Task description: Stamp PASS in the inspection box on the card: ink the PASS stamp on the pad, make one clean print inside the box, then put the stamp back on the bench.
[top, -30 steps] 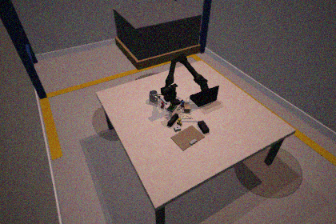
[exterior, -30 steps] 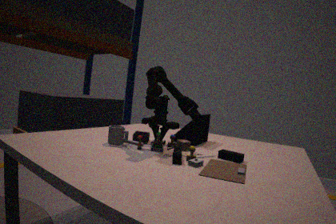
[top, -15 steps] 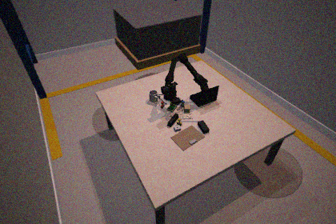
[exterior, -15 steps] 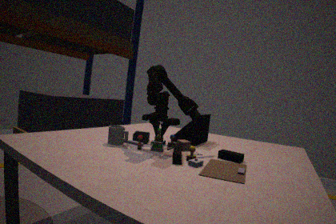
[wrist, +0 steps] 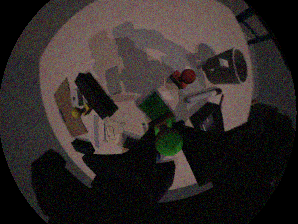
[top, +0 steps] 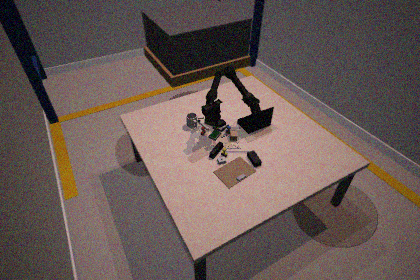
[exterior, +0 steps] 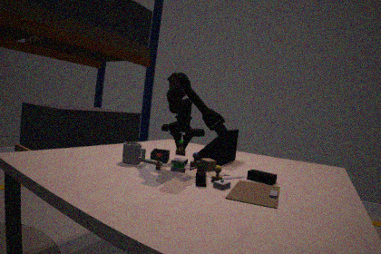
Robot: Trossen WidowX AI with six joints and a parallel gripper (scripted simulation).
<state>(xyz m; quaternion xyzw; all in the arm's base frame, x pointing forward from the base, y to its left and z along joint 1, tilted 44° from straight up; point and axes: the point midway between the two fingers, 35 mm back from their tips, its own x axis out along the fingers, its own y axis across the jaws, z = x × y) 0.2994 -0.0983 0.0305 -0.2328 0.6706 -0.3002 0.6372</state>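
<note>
My gripper tip is 80 mm above the green-topped box. Round my gripper tip: green-knobbed stamp (right at my gripper tip); then long dark block (140 mm to the left, 90 mm ahead, 70 mm below); then red-topped stamp (70 mm to the right, 70 mm below, 60 mm ahead).
</note>
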